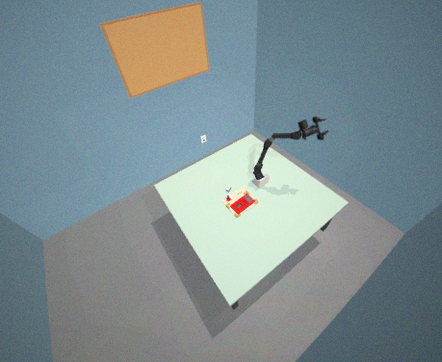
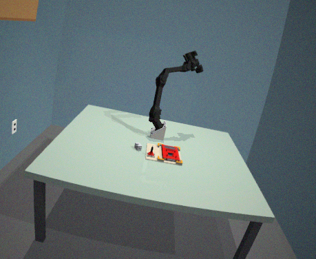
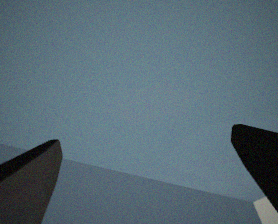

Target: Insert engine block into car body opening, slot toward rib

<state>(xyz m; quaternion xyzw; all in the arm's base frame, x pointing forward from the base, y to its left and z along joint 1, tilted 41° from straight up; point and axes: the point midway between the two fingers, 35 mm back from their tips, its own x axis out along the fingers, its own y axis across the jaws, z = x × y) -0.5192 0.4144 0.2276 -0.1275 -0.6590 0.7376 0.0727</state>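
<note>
Now: the grey engine block 800 mm ahead of my gripper tip, 560 mm below it and 270 mm to the right of it. From my gripper tip the other things lie so: grey holder 850 mm ahead, 550 mm below, 170 mm to the right; pale base plate 780 mm ahead, 580 mm below, 80 mm to the right.
</note>
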